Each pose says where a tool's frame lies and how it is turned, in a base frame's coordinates. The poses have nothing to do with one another.
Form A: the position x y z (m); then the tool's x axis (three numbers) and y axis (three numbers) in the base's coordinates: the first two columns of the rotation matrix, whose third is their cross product.
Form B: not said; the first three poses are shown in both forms.
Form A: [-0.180, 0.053, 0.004, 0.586, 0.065, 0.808, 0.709, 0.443, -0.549]
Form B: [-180, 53, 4], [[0.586, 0.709, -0.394], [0.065, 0.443, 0.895], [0.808, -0.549, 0.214]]
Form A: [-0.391, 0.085, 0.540, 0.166, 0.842, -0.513, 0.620, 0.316, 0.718]
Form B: [-391, 85, 540], [[0.166, 0.620, 0.767], [0.842, 0.316, -0.437], [-0.513, 0.718, -0.470]]
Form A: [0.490, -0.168, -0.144, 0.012, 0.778, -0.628, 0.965, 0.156, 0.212]
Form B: [490, -168, -144], [[0.012, 0.965, 0.263], [0.778, 0.156, -0.609], [-0.628, 0.212, -0.749]]
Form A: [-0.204, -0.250, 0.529, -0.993, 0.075, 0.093, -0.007, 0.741, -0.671]
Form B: [-204, -250, 529], [[-0.993, -0.007, -0.119], [0.075, 0.741, -0.667], [0.093, -0.671, -0.735]]
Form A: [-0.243, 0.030, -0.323, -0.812, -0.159, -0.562, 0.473, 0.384, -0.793]
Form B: [-243, 30, -323], [[-0.812, 0.473, 0.342], [-0.159, 0.384, -0.910], [-0.562, -0.793, -0.237]]
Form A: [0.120, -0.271, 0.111, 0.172, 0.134, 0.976, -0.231, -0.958, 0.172]
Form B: [120, -271, 111], [[0.172, -0.231, 0.958], [0.134, -0.958, -0.255], [0.976, 0.172, -0.134]]
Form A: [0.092, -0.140, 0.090, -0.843, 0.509, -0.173, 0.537, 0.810, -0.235]
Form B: [92, -140, 90], [[-0.843, 0.537, 0.021], [0.509, 0.810, -0.291], [-0.173, -0.235, -0.956]]
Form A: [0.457, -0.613, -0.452, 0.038, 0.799, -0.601, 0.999, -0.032, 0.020]
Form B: [457, -613, -452], [[0.038, 0.999, -0.003], [0.799, -0.032, -0.601], [-0.601, 0.020, -0.799]]
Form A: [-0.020, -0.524, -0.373, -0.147, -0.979, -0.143, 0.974, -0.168, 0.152]
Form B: [-20, -524, -373], [[-0.147, 0.974, -0.173], [-0.979, -0.168, -0.117], [-0.143, 0.152, 0.978]]
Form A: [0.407, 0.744, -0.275, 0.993, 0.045, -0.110, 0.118, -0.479, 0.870]
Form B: [407, 744, -275], [[0.993, 0.118, -0.014], [0.045, -0.479, -0.877], [-0.110, 0.870, -0.481]]
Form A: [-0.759, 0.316, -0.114, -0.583, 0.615, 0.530, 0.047, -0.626, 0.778]
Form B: [-759, 316, -114], [[-0.583, 0.047, 0.810], [0.615, -0.626, 0.478], [0.530, 0.778, 0.336]]
